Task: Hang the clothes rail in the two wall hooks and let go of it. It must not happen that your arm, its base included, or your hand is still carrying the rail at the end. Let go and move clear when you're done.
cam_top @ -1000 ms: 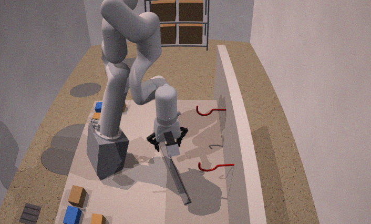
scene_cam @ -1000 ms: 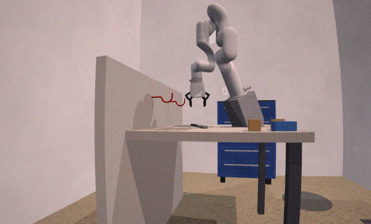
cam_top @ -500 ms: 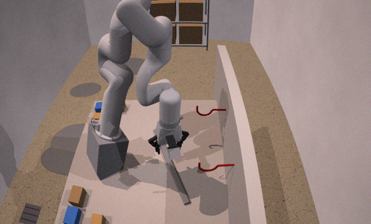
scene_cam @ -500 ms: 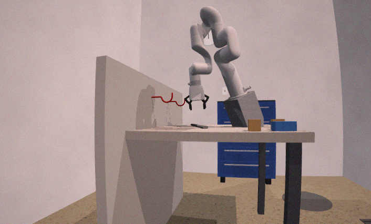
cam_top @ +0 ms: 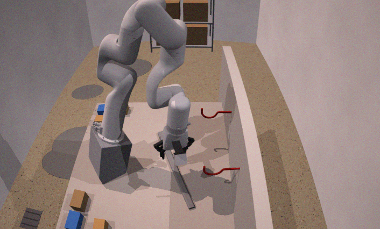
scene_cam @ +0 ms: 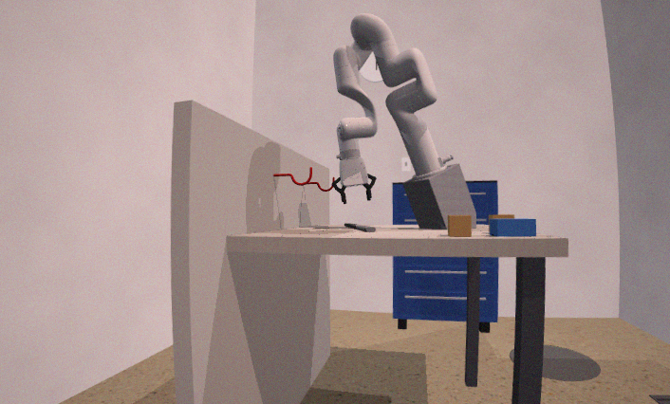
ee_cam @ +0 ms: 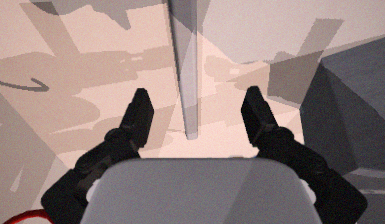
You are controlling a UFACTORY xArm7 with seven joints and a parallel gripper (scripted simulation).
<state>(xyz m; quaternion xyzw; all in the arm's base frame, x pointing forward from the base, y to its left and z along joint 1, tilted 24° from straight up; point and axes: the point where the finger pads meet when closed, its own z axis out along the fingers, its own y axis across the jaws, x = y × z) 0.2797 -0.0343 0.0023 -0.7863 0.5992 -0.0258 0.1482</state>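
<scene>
My gripper is now 100 mm above the clothes rail. Also, from my hand: wall panel: 280 mm ahead, 330 mm below.
</scene>
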